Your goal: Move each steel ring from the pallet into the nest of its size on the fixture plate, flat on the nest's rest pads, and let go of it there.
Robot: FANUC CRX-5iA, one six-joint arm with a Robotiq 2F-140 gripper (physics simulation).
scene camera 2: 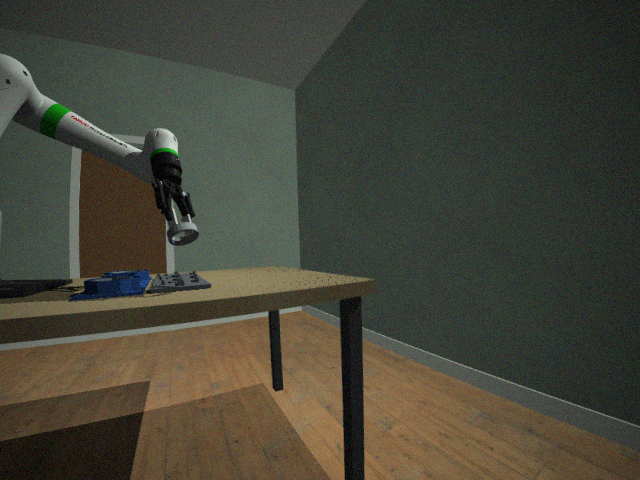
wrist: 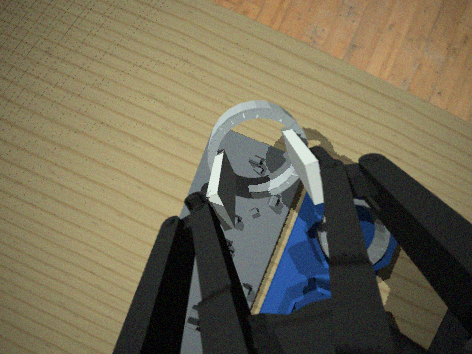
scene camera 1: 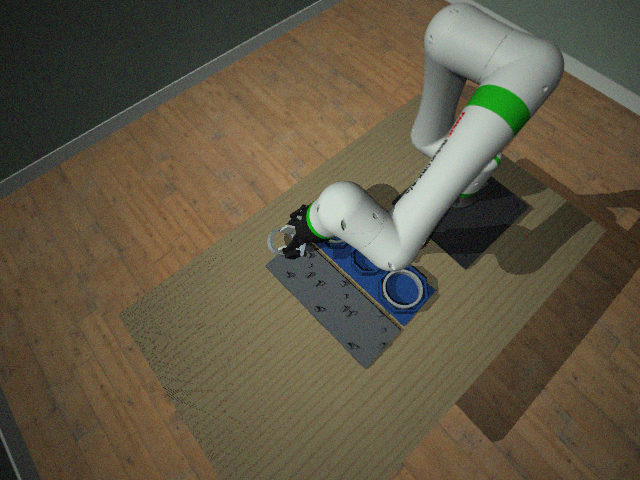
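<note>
My gripper has both fingers inside a steel ring, spread against its inner wall. It holds the ring tilted, well above the table, past the pallet's far end. The grey pallet shows small pegs and no ring on its visible part. On the blue fixture plate, a large ring lies in the near end nest. Another ring sits in the far end nest, partly hidden by the arm. The middle nest shows no ring.
The wooden table carries the pallet and fixture side by side, with a thin tan strip between them. The arm's dark base plate lies behind the fixture. The forearm hangs over part of the fixture.
</note>
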